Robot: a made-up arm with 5 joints.
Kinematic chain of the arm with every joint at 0, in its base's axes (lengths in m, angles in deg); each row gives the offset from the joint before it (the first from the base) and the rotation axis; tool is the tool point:
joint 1: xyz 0 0 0.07 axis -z
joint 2: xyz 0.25 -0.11 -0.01 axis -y
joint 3: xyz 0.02 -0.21 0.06 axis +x
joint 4: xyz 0 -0.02 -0.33 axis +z
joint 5: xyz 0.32 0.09 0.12 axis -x
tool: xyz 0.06 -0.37 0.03
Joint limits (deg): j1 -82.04..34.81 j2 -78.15..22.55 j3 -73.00..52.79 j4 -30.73..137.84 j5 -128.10..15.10
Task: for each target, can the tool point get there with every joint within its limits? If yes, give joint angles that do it. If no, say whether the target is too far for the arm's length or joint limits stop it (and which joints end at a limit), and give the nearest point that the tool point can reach.
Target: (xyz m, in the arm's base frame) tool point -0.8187 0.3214 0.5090
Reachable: no: joint limits stop it (at a limit: joint 1, joint 4) | nearest point -0.4316 -0.0084 0.3035 | short by 0.548 m
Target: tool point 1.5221 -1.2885 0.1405
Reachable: no: too far | nearest point 0.8552 -0.7240 0.0960 | short by 0.875 m
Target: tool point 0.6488 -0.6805 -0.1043
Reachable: yes | joints -9.40 -18.58 -20.73 -14.88 -15.58
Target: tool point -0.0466 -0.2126 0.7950
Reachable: no: joint limits stop it (at a limit: joint 1, joint 2, joint 4, joint 5) | nearest point -0.0538 -0.1542 0.4434 | short by 0.356 m
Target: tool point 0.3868 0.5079 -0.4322
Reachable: yes | joints -61.07 4.38 -3.67 13.42 -112.05
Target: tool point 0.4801 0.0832 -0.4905
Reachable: yes | joints -59.03 -52.07 -10.35 38.08 -26.40
